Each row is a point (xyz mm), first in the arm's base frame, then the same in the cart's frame.
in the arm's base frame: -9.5 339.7 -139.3
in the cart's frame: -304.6 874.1 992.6
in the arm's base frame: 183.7 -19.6 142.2
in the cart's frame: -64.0 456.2 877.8
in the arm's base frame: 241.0 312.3 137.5
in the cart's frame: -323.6 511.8 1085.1
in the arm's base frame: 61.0 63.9 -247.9
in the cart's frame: -2.6 861.9 954.5
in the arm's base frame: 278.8 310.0 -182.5
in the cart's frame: -170.0 757.9 1225.5
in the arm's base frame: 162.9 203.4 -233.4
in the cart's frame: -94.4 832.5 1098.6
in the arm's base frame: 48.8 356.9 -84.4
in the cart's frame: -324.8 803.4 1028.8
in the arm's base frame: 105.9 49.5 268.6
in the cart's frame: -201.9 407.2 804.5
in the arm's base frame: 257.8 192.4 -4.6
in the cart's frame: -155.2 592.3 1090.3
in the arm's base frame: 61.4 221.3 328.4
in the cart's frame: -386.8 421.5 830.5
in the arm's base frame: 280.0 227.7 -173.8
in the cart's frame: -104.0 730.1 1183.9
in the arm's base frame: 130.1 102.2 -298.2
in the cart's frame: 8.8 878.2 1046.0
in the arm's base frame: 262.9 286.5 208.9
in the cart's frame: -326.1 435.3 1065.6
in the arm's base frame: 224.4 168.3 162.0
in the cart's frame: -218.1 464.9 994.0
